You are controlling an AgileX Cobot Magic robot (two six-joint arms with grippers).
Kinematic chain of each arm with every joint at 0, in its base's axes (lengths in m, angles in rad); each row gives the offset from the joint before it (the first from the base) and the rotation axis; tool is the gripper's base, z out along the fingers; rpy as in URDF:
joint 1: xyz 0 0 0.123 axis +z
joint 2: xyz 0 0 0 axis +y
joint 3: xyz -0.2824 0 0.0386 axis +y
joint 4: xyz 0.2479 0 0.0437 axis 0.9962 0 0.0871
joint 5: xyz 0 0 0 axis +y
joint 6: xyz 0.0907 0 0.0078 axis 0.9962 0 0.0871
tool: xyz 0 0 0 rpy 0 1.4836 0
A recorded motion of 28 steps. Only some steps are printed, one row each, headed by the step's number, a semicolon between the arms.
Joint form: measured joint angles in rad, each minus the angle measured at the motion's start. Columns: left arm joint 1, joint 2, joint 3, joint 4, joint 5, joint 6; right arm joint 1, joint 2, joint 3, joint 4, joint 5, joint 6.
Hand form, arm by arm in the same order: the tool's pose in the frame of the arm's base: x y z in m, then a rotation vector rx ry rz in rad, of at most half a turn. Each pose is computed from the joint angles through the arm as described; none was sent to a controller.
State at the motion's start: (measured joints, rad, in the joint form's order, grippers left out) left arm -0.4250 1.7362 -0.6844 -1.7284 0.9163 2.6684; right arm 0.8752 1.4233 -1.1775 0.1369 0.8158 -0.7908
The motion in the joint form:
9: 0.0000 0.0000 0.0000 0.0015 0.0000 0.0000; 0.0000 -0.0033 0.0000 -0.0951 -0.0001 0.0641
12: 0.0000 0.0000 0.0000 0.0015 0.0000 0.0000; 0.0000 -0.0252 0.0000 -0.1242 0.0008 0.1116
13: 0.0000 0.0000 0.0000 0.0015 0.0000 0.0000; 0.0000 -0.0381 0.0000 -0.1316 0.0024 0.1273
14: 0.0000 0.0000 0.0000 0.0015 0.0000 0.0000; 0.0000 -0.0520 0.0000 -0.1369 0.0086 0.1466
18: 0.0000 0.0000 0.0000 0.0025 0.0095 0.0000; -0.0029 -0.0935 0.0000 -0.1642 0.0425 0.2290
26: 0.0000 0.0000 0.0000 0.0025 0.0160 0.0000; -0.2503 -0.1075 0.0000 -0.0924 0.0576 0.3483
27: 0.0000 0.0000 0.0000 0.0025 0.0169 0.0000; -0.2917 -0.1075 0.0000 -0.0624 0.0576 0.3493
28: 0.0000 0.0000 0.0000 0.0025 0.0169 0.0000; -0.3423 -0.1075 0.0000 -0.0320 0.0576 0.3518
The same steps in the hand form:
9: 0.2313 -0.1831 0.1626 1.5692 1.4120 -0.7940; 0.1889 0.2307 0.3157 -1.8097 1.7884 0.1082
12: 0.2313 -0.1831 0.1626 1.5692 1.4120 -0.7940; 0.1876 0.2261 0.3221 -1.7644 1.8039 0.0943
13: 0.2313 -0.1831 0.1626 1.5692 1.4120 -0.7940; 0.1863 0.2237 0.3258 -1.7454 1.8066 0.0931
14: 0.2313 -0.1831 0.1626 1.5692 1.4120 -0.7940; 0.1844 0.2209 0.3295 -1.7248 1.8158 0.0956
18: 0.2307 -0.1834 0.1631 1.5685 1.4047 -0.8032; 0.1793 0.2106 0.3394 -1.6507 1.8726 0.0966
26: 0.2304 -0.1836 0.1635 1.5673 1.3999 -0.8096; 0.2191 0.1619 0.3424 -1.2527 2.1621 0.1306
27: 0.2304 -0.1837 0.1636 1.5671 1.3993 -0.8105; 0.2245 0.1544 0.3426 -1.1936 2.1945 0.1505
28: 0.2304 -0.1837 0.1636 1.5671 1.3993 -0.8105; 0.2309 0.1447 0.3427 -1.1209 2.2303 0.1677

